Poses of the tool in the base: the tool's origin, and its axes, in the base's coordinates. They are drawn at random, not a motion.
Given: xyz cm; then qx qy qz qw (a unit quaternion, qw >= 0).
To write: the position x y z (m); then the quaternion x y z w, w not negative. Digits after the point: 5 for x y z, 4 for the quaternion.
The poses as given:
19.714, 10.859, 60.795, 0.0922, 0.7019, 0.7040, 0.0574
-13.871, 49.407, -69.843, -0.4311, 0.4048, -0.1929, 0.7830
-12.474, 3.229, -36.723, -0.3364, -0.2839, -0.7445, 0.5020
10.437, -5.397, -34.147, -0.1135, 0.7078, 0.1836, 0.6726
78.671, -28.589, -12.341, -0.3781, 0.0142, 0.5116, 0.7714
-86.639, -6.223, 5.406, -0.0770, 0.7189, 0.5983, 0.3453
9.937, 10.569, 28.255, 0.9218, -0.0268, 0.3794, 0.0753
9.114, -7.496, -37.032, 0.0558, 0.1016, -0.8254, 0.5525
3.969, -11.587, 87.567, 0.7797, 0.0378, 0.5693, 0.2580
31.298, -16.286, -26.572, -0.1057, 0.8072, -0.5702, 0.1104
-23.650, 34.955, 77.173, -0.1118, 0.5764, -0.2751, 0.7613
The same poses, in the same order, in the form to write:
0.19714, 0.10859, 0.60795, 0.0922, 0.7019, 0.7040, 0.0574
-0.13871, 0.49407, -0.69843, -0.4311, 0.4048, -0.1929, 0.7830
-0.12474, 0.03229, -0.36723, -0.3364, -0.2839, -0.7445, 0.5020
0.10437, -0.05397, -0.34147, -0.1135, 0.7078, 0.1836, 0.6726
0.78671, -0.28589, -0.12341, -0.3781, 0.0142, 0.5116, 0.7714
-0.86639, -0.06223, 0.05406, -0.0770, 0.7189, 0.5983, 0.3453
0.09937, 0.10569, 0.28255, 0.9218, -0.0268, 0.3794, 0.0753
0.09114, -0.07496, -0.37032, 0.0558, 0.1016, -0.8254, 0.5525
0.03969, -0.11587, 0.87567, 0.7797, 0.0378, 0.5693, 0.2580
0.31298, -0.16286, -0.26572, -0.1057, 0.8072, -0.5702, 0.1104
-0.23650, 0.34955, 0.77173, -0.1118, 0.5764, -0.2751, 0.7613

